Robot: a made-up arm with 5 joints.
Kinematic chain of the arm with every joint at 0, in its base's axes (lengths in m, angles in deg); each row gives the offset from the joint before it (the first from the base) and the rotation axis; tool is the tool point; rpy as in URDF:
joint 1: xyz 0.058 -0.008 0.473 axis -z
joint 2: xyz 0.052 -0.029 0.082 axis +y
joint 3: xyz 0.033 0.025 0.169 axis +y
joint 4: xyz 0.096 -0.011 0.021 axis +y
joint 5: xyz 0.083 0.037 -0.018 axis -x
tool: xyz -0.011 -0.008 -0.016 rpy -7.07 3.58 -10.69
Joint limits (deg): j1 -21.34..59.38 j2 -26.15..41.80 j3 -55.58..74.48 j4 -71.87..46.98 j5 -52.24..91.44
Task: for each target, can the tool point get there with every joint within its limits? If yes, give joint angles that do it. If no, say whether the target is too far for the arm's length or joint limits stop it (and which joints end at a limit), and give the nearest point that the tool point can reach.
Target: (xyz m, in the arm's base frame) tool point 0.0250 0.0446 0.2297
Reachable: no: joint limits stop it (at a limit: joint 1, joint 2, joint 3) | nearest point 0.1676 0.0633 0.4928 | short by 0.300 m
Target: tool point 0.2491 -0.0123 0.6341
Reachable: yes | joints 3.15 -13.97 54.90 -24.38 35.28
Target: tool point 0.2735 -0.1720 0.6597
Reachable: yes | joints 38.58 11.30 1.72 10.98 35.62
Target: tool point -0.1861 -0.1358 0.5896
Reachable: no: joint limits stop it (at a limit: joint 1, joint 2, joint 3, joint 4) | nearest point 0.0914 -0.0552 0.5939 | short by 0.289 m
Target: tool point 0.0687 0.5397 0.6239
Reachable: no: too far | nearest point 0.2421 0.0959 0.6239 | short by 0.477 m
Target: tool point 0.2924 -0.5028 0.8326
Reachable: no: too far | nearest point 0.2458 -0.3020 0.7367 | short by 0.227 m
